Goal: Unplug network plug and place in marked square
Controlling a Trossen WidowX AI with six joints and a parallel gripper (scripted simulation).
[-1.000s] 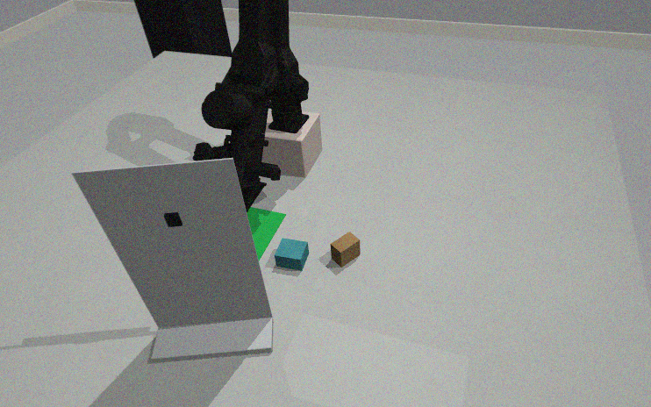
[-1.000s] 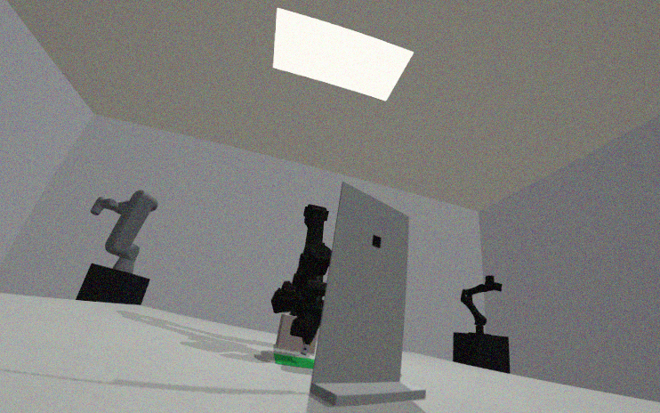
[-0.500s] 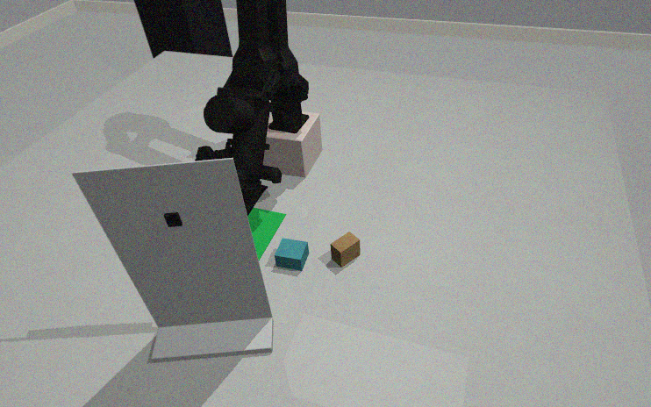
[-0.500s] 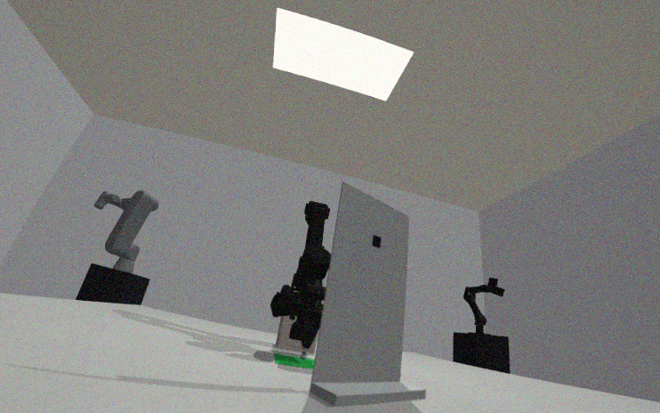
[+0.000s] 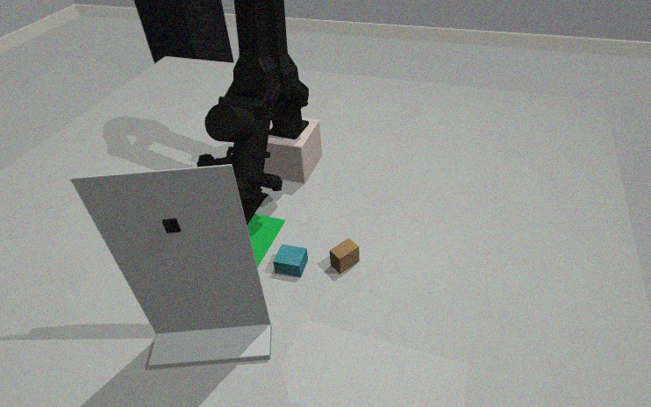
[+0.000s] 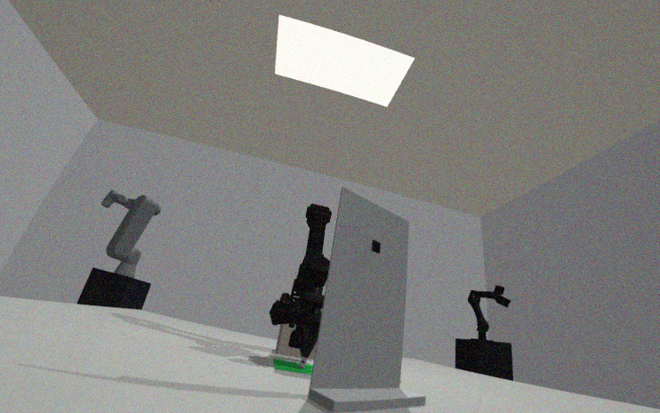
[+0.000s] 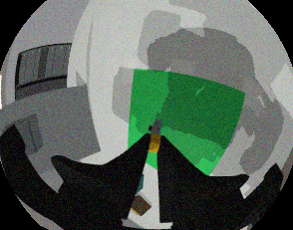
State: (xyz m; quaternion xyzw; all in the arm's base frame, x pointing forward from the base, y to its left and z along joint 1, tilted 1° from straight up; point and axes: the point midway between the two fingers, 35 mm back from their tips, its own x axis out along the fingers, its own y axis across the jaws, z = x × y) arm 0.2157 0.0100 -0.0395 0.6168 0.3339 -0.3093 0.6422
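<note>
The network plug lies right at my gripper tip. From my gripper tip the other things lie so: brown block (200 mm to the left, 10 mm behind); teal block (120 mm to the left, 30 mm ahead, 10 mm below); green marked square (20 mm below, 10 mm behind).
</note>
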